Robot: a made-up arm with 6 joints.
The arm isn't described. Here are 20 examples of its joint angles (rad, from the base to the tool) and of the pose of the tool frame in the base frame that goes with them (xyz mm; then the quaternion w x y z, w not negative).
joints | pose
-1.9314 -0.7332 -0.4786 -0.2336 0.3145 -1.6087 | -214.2 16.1 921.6 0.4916 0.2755 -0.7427 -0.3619
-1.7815 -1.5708 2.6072 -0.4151 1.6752 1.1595 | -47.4 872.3 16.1 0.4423 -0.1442 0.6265 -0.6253
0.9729 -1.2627 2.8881 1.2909 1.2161 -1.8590 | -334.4 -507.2 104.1 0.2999 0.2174 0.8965 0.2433
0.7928 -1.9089 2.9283 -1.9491 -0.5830 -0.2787 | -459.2 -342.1 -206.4 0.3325 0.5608 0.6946 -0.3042
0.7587 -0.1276 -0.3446 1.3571 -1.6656 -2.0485 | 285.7 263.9 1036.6 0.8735 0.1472 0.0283 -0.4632
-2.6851 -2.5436 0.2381 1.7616 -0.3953 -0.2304 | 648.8 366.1 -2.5 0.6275 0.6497 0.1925 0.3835
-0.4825 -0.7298 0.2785 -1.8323 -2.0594 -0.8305 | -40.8 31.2 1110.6 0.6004 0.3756 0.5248 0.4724
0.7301 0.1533 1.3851 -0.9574 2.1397 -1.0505 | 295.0 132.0 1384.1 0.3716 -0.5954 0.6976 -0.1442
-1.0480 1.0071 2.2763 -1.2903 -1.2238 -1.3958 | 264.7 -614.6 1134.7 0.6476 0.7479 -0.0252 0.1436
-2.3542 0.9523 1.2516 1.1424 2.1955 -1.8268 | -636.7 -498.5 1063.6 0.9893 -0.1218 -0.0711 -0.0362
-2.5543 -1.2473 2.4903 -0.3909 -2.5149 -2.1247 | 632.6 680.0 372.2 0.6344 -0.0841 -0.6597 -0.3939
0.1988 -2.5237 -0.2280 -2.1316 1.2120 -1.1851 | -522.8 -25.0 440.8 0.5529 -0.5841 0.0850 -0.5881
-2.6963 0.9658 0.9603 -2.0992 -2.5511 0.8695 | -777.2 -359.8 590.9 0.9816 0.1188 -0.1479 -0.0212
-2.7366 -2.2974 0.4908 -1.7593 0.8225 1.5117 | 693.8 315.1 413.2 0.0777 -0.7897 -0.5833 -0.1732
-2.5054 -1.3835 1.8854 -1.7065 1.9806 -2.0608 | 767.0 638.0 621.0 0.2322 0.1534 0.2403 0.9300
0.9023 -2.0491 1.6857 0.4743 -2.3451 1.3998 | -347.3 -656.3 -165.3 0.8322 -0.0711 -0.5463 -0.0625
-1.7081 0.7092 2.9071 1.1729 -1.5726 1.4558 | -93.5 108.5 1094.1 0.0388 -0.1427 0.4056 -0.9020
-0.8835 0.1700 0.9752 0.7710 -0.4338 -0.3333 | 56.9 -293.2 1365.6 0.7778 -0.2240 -0.1208 -0.5746
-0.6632 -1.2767 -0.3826 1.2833 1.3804 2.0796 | -349.0 209.7 1075.1 0.4928 0.7128 0.2753 0.4161
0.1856 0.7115 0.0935 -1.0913 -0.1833 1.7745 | 582.7 42.3 460.4 0.8688 -0.3165 0.2691 0.2695
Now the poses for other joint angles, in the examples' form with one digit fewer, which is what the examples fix.
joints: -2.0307 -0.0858 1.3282 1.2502 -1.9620 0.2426
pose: 17 205 1408 0.055 -0.231 -0.174 0.956
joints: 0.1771 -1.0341 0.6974 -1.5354 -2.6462 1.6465
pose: -359 -106 1155 0.089 -0.726 -0.264 0.628
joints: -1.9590 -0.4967 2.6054 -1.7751 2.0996 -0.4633
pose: 236 732 1072 0.018 -0.108 0.575 -0.811
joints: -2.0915 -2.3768 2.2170 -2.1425 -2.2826 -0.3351
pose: 276 483 -359 0.010 -0.810 0.450 -0.376
